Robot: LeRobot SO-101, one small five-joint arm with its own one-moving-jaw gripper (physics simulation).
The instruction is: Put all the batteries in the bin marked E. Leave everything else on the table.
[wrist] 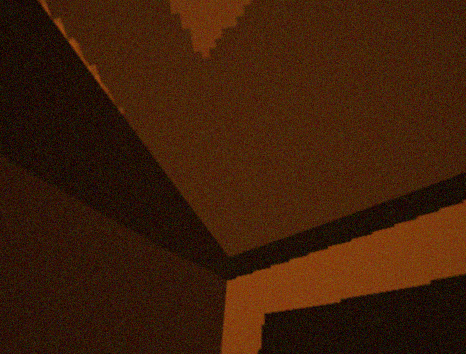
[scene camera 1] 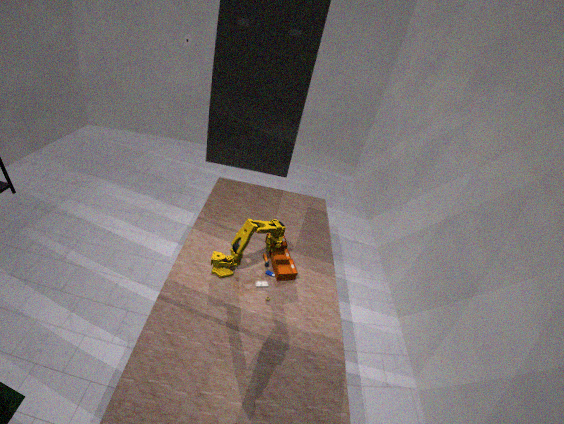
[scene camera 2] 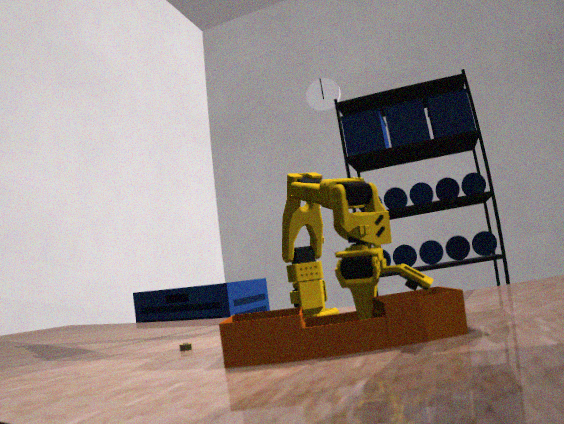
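Where they show: hand, tool point: [wrist: 237, 299] [scene camera 1: 269, 252]; arm's base, link origin: [scene camera 1: 228, 269].
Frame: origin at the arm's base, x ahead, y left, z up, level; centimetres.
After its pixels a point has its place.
The orange bin row [scene camera 1: 286, 275] @[x 24.8, y -0.3, z 3.5 cm] [scene camera 2: 300, 345] @[x 26.9, y 8.7, z 1.5 cm] [wrist: 345, 265] @[x 18.6, y 15.5, z 1.9 cm] has open compartments side by side; no letter E is readable. My gripper [scene camera 1: 271, 249] @[x 16.4, y 13.8, z 1.2 cm] [scene camera 2: 366, 315] points down with its tips behind the front wall of the middle compartment in scene camera 2. It looks shut and empty. The wrist view shows bin walls close up and no jaws. An orange cylinder, seemingly a battery, [scene camera 1: 265, 257] @[x 15.0, y 9.9, z 1.3 cm] is beside the bin row, with a small dark blue thing [scene camera 1: 267, 264] @[x 16.4, y 6.3, z 0.8 cm] next to it. A blue thing with a pale end [scene camera 1: 269, 273] @[x 17.8, y 1.4, z 0.7 cm] lies nearer; whether it is a battery is unclear.
A white block [scene camera 1: 262, 284] @[x 15.5, y -5.1, z 0.7 cm] and a small yellowish dark thing [scene camera 1: 268, 299] @[x 18.7, y -12.0, z 0.8 cm] [scene camera 2: 185, 347] @[x 19.2, y -10.8, z 0.4 cm] lie on the brown table [scene camera 1: 235, 350] @[x 9.7, y -34.6, z 0.0 cm]. The bin row's tall right part stands close to my gripper. A black shelf rack [scene camera 2: 425, 202] stands behind.
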